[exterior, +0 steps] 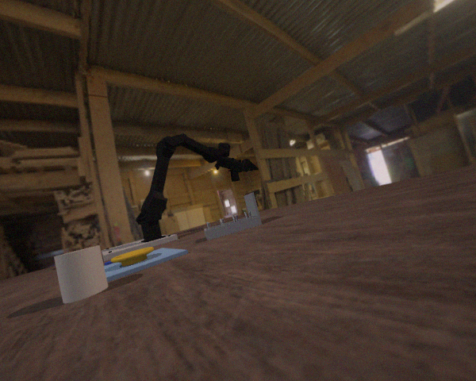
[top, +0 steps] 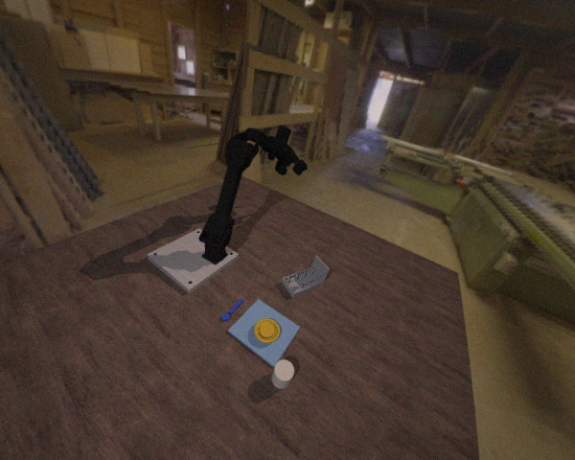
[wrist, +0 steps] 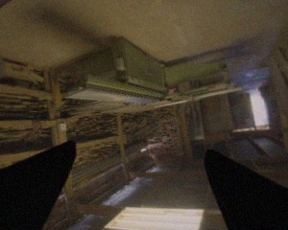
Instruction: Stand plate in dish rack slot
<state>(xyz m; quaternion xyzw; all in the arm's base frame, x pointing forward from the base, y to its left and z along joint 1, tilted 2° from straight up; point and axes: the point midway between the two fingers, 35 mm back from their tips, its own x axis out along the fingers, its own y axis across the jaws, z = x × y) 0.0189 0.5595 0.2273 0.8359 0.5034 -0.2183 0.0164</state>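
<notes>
Now: the yellow plate 26 cm ahead of my gripper tip, 72 cm to the right of it and 22 cm below it. Round my gripper tip: grey dish rack 27 cm ahead, 50 cm to the right, 21 cm below; small blue spoon 14 cm ahead, 72 cm to the right, 23 cm below; white cup 35 cm ahead, 80 cm to the right, 21 cm below.
</notes>
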